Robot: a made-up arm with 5 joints.
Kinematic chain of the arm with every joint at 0, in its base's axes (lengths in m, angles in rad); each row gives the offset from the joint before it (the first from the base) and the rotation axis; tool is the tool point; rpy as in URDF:
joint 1: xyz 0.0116 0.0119 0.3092 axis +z
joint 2: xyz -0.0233 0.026 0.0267 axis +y
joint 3: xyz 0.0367 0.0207 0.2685 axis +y
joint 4: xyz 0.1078 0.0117 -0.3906 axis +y
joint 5: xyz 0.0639 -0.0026 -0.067 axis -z
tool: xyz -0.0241 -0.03 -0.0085 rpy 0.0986 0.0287 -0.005
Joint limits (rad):
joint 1: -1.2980..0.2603
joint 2: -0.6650..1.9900
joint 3: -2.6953..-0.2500
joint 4: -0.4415..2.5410
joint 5: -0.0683..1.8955
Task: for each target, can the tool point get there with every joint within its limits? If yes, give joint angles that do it. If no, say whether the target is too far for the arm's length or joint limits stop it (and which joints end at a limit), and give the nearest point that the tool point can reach.
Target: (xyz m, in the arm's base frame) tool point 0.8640 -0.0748 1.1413
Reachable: no: too far | nearest point 0.5523 -0.0431 0.8547 | short by 0.425 m
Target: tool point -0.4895 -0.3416 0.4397
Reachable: no: joint limits stop it (at a limit: joint 1, joint 2, joint 3, joint 5) | nearest point -0.2507 -0.0329 0.2047 | short by 0.456 m
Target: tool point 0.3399 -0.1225 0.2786
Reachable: yes | joints -0.4829 -0.0633 -0.5457 0.4373 0.2748
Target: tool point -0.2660 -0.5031 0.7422
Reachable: no: joint limits stop it (at a limit: joint 1, joint 5) | nearest point 0.1484 -0.3872 0.7422 | short by 0.430 m
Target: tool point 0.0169 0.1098 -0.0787
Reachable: yes | joints -0.5854 1.5327 -0.5736 -0.0212 1.7388
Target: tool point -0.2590 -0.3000 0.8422
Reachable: no: joint limits stop it (at a limit: joint 1, joint 2, joint 3, joint 4, joint 5) | nearest point -0.2520 -0.0332 0.9068 | short by 0.275 m
